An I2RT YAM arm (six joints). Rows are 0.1 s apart.
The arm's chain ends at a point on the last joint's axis. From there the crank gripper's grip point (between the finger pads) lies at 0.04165 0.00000 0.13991 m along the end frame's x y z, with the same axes.
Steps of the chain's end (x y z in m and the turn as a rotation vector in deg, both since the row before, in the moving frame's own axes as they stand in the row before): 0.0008, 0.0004, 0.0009, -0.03, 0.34, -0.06; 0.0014, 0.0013, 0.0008, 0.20, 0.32, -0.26; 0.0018, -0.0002, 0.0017, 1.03, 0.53, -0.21; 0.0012, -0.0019, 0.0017, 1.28, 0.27, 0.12; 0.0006, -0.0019, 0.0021, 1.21, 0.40, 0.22; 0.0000, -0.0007, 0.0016, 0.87, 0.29, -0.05; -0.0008, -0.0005, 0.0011, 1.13, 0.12, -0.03; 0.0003, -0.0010, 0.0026, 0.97, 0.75, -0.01; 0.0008, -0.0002, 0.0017, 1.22, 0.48, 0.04; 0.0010, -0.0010, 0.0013, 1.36, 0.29, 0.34; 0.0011, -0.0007, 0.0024, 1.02, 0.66, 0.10
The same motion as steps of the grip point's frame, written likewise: 0.0016, 0.0004, 0.0007, -0.03, 0.34, -0.06; 0.0022, 0.0006, 0.0006, 0.20, 0.32, -0.26; 0.0031, -0.0029, 0.0013, 1.03, 0.53, -0.21; 0.0019, -0.0049, 0.0015, 1.28, 0.27, 0.12; 0.0016, -0.0047, 0.0018, 1.21, 0.40, 0.22; 0.0007, -0.0029, 0.0014, 0.87, 0.29, -0.05; -0.0005, -0.0033, 0.0010, 1.13, 0.12, -0.03; 0.0021, -0.0034, 0.0020, 0.97, 0.75, -0.01; 0.0020, -0.0031, 0.0013, 1.22, 0.48, 0.04; 0.0017, -0.0041, 0.0011, 1.36, 0.29, 0.34; 0.0027, -0.0031, 0.0019, 1.02, 0.66, 0.10
